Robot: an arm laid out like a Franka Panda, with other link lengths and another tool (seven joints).
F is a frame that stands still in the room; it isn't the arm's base.
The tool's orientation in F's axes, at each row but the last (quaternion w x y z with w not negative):
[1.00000 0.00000 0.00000 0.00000]
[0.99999 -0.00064 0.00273 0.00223]
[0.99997 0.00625 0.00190 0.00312]
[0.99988 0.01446 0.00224 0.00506]
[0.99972 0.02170 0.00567 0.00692]
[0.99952 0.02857 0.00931 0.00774]
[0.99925 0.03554 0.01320 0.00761]
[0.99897 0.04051 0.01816 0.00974]
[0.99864 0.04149 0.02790 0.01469]
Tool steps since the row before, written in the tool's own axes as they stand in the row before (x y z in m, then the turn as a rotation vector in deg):
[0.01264 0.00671 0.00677 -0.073 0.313 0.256]
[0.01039 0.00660 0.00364 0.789 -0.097 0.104]
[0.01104 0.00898 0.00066 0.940 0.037 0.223]
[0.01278 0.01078 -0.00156 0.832 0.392 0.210]
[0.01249 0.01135 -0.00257 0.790 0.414 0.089]
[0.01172 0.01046 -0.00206 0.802 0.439 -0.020]
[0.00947 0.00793 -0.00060 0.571 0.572 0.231]
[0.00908 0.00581 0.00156 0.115 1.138 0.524]
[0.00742 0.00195 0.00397 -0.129 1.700 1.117]
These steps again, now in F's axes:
[0.01264 0.00671 0.00677 -0.073 0.313 0.256]
[0.01038 0.00665 0.00357 0.790 -0.093 0.100]
[0.01099 0.00904 0.00073 0.941 0.040 0.220]
[0.01266 0.01095 -0.00130 0.829 0.394 0.218]
[0.01230 0.01163 -0.00221 0.785 0.421 0.098]
[0.01152 0.01075 -0.00167 0.795 0.452 -0.009]
[0.00934 0.00810 -0.00028 0.569 0.563 0.256]
[0.00903 0.00585 0.00170 0.114 1.094 0.610]
[0.00758 0.00185 0.00371 -0.111 1.598 1.261]

